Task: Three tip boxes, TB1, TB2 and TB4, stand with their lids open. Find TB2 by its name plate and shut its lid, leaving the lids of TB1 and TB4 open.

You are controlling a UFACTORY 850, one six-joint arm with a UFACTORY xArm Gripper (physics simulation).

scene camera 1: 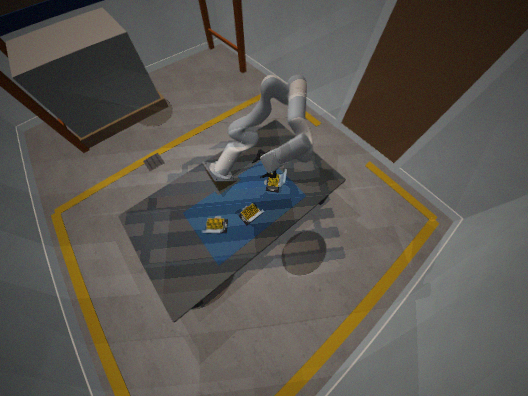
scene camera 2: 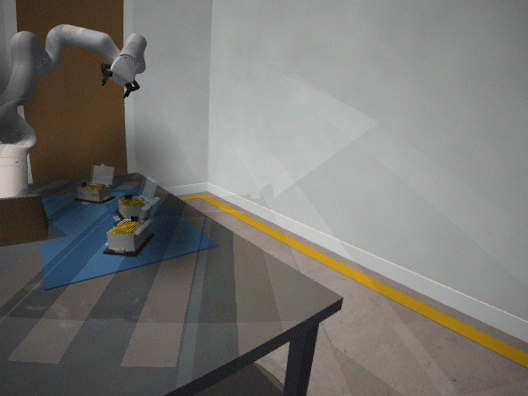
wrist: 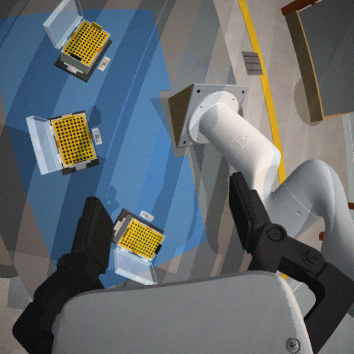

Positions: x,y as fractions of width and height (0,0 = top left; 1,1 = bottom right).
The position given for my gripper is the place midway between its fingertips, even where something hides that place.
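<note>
I see my gripper (scene camera 2: 0.22,0.23), and the gripper is there for me in the wrist view (wrist: 0.47,0.56) too. There is a tip box (scene camera 2: 0.19,0.50), and I also see a tip box (wrist: 0.19,0.48).
</note>
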